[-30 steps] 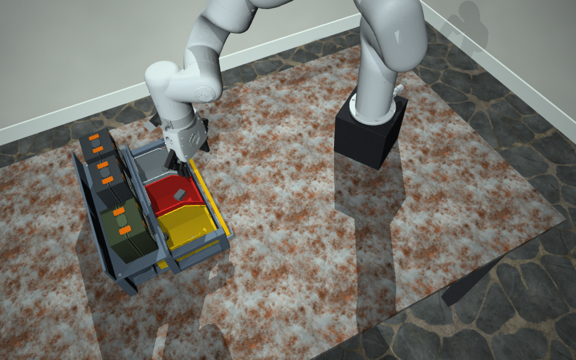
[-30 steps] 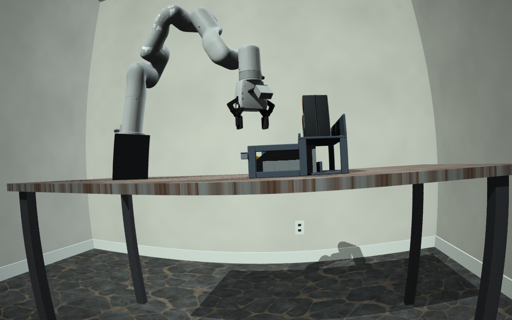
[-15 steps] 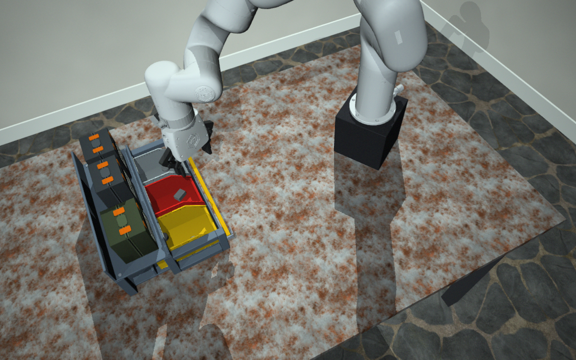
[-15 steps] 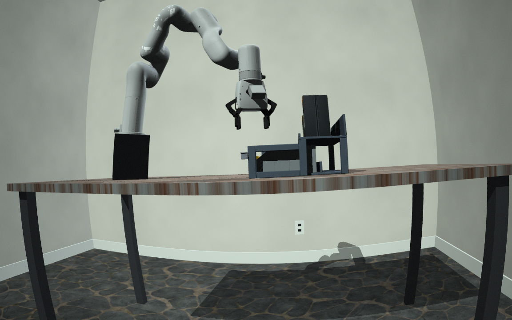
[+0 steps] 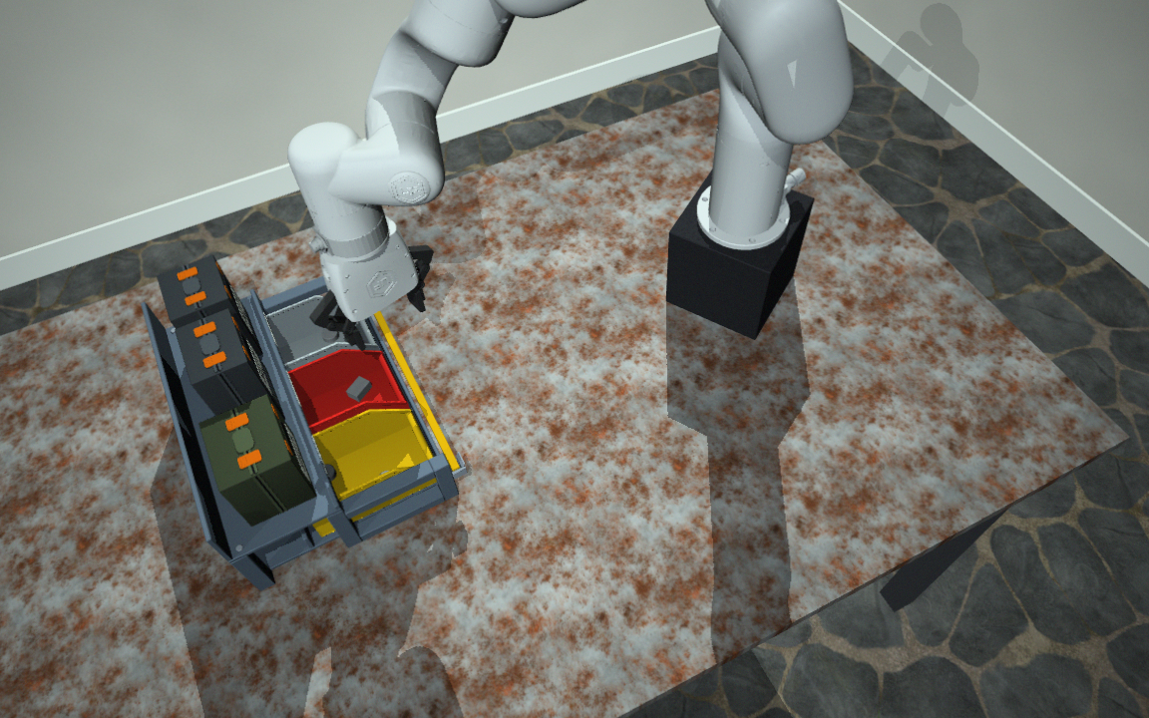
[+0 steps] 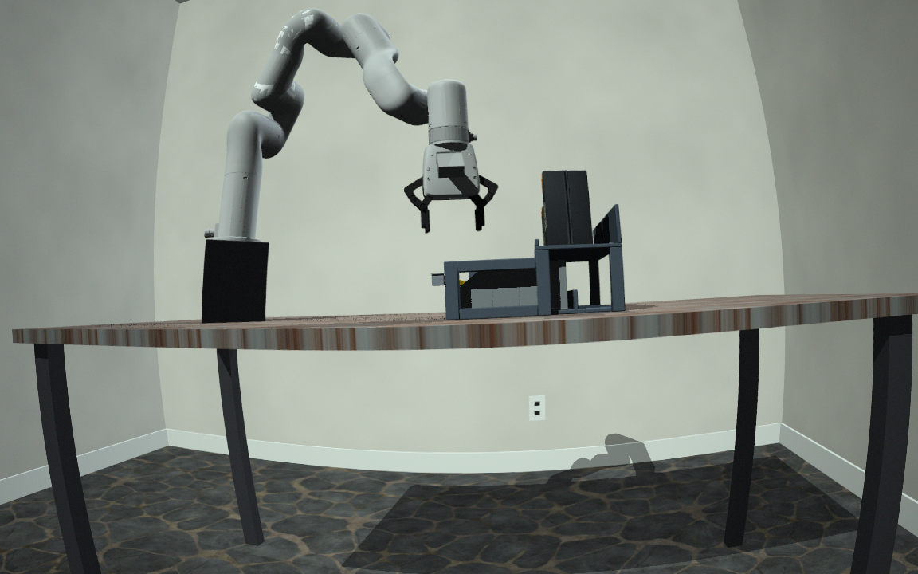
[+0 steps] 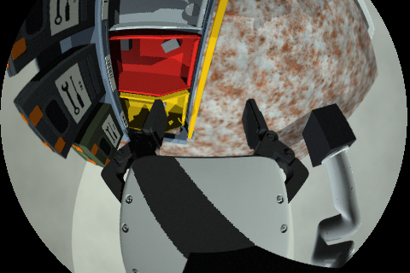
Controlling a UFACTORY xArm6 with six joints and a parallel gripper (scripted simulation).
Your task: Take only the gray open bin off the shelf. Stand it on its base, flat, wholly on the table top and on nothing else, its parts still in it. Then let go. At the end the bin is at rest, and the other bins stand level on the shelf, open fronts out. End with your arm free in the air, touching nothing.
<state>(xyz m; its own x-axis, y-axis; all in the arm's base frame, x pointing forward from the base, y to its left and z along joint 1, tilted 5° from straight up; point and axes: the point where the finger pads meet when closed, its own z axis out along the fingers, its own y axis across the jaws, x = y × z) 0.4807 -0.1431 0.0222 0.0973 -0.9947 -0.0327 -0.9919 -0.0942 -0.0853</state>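
Right now the yellow strip is 10 cm below my hand. Also, from my hand: yellow bin (12 cm below, 12 cm ahead, 10 cm to the left); then gray open bin (12 cm to the right, 12 cm below, 9 cm ahead); then red bin (12 cm below, 10 cm ahead, 1 cm to the right).
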